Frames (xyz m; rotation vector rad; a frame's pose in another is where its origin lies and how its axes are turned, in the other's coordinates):
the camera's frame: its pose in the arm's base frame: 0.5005 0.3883 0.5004 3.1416 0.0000 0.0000
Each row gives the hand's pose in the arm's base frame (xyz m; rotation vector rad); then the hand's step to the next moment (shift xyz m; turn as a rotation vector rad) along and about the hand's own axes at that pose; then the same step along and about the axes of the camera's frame.
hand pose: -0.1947 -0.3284 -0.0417 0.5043 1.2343 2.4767
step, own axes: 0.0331 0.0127 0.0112 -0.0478 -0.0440 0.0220
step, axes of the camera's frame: -0.0259 -0.0150 -0.0221 0.0579 -0.0195 0.0312
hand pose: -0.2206 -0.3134 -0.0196 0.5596 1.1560 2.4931
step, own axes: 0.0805 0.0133 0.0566 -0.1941 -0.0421 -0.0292
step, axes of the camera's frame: -0.0443 -0.0650 -0.0607 0.1598 0.0812 0.0905
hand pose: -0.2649 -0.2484 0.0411 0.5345 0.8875 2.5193
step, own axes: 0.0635 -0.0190 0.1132 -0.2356 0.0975 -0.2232
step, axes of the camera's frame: 0.0057 -0.1014 -0.0831 0.0663 0.2975 0.1481
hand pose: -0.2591 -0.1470 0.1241 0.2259 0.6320 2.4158
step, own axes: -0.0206 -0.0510 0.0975 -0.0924 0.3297 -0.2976
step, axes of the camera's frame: 0.0732 -0.0602 -0.0596 -0.1928 0.3989 0.0976
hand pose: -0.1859 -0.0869 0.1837 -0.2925 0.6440 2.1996
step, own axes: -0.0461 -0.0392 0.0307 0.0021 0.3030 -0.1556
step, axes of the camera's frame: 0.0598 -0.0081 -0.0309 -0.2330 0.2472 0.0258
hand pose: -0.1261 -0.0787 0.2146 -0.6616 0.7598 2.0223
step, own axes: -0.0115 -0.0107 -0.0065 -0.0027 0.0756 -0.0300
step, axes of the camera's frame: 0.0159 0.0059 -0.0007 -0.0580 0.0570 -0.0017
